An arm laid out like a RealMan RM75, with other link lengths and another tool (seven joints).
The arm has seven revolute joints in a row. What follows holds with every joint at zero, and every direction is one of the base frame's.
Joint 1 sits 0.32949 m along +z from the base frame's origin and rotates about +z.
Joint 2 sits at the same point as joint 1 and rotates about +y.
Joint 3 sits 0.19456 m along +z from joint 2 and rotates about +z.
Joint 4 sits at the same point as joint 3 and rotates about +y.
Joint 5 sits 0.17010 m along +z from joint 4 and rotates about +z.
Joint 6 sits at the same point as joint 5 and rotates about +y.
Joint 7 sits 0.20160 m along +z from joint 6 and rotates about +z.
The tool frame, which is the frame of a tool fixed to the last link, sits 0.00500 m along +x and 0.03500 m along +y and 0.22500 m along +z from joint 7; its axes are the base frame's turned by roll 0.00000, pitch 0.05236 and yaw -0.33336 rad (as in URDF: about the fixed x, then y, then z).
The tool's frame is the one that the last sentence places.
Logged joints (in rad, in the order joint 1, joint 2, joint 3, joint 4, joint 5, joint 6, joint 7), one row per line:
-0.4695 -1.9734 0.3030 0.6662 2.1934 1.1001 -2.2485
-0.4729 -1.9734 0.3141 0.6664 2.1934 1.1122 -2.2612
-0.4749 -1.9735 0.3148 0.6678 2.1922 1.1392 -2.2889
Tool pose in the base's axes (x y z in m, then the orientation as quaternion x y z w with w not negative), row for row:
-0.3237 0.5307 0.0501 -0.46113 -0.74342 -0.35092 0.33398
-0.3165 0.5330 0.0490 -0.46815 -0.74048 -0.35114 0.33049
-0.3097 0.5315 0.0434 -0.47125 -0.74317 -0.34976 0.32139
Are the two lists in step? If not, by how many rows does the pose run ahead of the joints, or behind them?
The pose runs 1 row behind the joints: the pose in row i belongs to the joints in row i - 1.
